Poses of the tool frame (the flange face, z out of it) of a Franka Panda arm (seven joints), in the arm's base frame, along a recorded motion.
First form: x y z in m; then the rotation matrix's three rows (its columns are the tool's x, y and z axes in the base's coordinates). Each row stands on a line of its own.
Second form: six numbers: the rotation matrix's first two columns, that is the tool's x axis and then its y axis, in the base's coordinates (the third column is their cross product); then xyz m. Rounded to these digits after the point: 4 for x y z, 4 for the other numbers.
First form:
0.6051 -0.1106 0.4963
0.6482 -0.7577 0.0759
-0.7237 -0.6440 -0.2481
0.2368 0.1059 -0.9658
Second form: 0.6482 -0.7237 0.2368 -0.7577 -0.6440 0.1059 0.6051 -0.1106 0.4963
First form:
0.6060 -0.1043 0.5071
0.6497 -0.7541 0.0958
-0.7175 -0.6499 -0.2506
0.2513 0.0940 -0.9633
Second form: 0.6497 -0.7175 0.2513 -0.7541 -0.6499 0.0940 0.6060 -0.1043 0.5071
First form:
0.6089 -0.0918 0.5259
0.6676 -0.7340 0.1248
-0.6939 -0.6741 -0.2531
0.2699 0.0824 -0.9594
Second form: 0.6676 -0.6939 0.2699 -0.7340 -0.6741 0.0824 0.6089 -0.0918 0.5259
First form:
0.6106 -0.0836 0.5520
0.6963 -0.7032 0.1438
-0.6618 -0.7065 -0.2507
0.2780 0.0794 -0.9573
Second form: 0.6963 -0.6618 0.2780 -0.7032 -0.7065 0.0794 0.6106 -0.0836 0.5520
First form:
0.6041 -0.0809 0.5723
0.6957 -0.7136 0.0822
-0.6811 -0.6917 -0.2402
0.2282 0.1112 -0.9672
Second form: 0.6957 -0.6811 0.2282 -0.7136 -0.6917 0.1112 0.6041 -0.0809 0.5723
